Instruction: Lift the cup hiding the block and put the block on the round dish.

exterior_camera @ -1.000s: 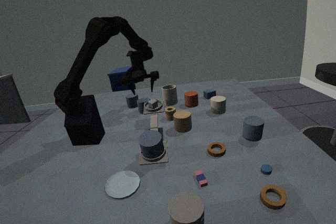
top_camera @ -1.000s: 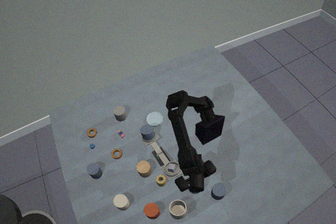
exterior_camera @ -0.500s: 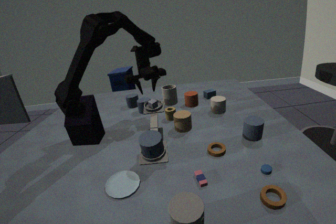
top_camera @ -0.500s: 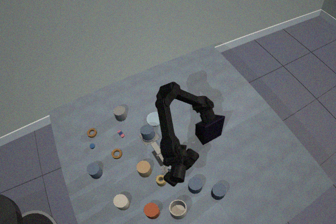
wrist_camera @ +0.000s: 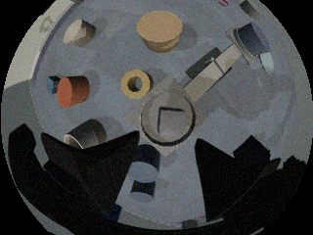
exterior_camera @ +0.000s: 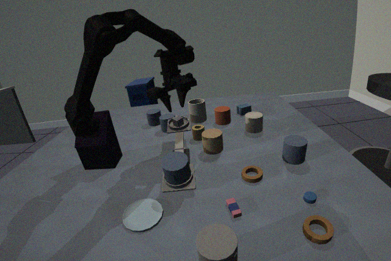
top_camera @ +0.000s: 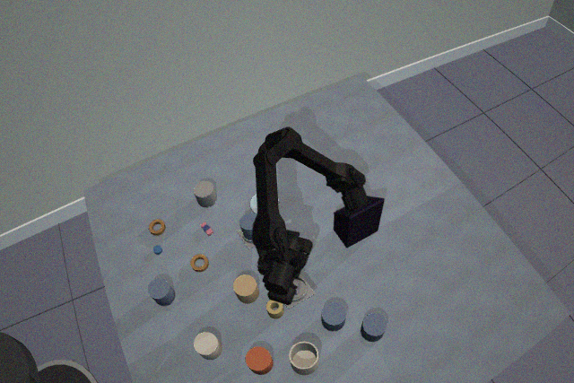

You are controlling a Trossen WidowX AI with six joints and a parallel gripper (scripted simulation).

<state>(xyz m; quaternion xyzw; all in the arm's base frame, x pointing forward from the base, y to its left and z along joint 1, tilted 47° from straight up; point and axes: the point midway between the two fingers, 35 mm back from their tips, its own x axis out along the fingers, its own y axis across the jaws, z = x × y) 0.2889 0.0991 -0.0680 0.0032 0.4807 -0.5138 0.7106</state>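
Right now the grey block is 5 cm below my gripper tip. The rest, counted from my gripper tip: balance: 1 cm ahead, 13 cm to the right, 9 cm below; then orange cylinder: 18 cm ahead, 15 cm to the left, 10 cm below; then tan cylinder: 11 cm ahead, 7 cm to the right, 10 cm below.
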